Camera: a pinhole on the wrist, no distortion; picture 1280 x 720 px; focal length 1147.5 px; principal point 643.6 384.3 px. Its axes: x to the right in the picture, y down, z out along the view. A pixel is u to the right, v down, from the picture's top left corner.
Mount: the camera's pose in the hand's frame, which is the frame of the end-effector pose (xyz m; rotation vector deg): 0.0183 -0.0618 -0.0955 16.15 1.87 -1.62
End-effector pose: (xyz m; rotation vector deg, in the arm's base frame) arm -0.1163 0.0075 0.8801 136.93 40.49 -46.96
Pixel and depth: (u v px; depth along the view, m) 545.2 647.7 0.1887
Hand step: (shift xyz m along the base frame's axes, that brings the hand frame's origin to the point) -0.0775 -0.0040 -0.0946
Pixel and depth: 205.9 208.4 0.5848
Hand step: -0.4966 -0.1072 -0.2710
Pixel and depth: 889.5 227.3 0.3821
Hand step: -0.1618 0.0403 -0.3116
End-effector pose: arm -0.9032 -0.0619 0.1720 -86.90 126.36 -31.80
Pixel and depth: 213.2 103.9 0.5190
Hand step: 0.5068 0.0134 -0.1241
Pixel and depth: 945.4 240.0 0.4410
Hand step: 0.3050 -0.2445 -0.1451
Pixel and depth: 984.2 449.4 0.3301
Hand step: 0.1857 -0.1850 -0.1265
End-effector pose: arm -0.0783 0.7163 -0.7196 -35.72 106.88 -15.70
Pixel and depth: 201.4 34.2 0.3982
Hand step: 0.3540 -0.1424 0.1387
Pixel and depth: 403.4 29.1 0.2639
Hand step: 0.1958 -0.1456 0.0737
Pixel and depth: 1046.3 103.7 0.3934
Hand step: 0.2638 -0.2852 -0.1002
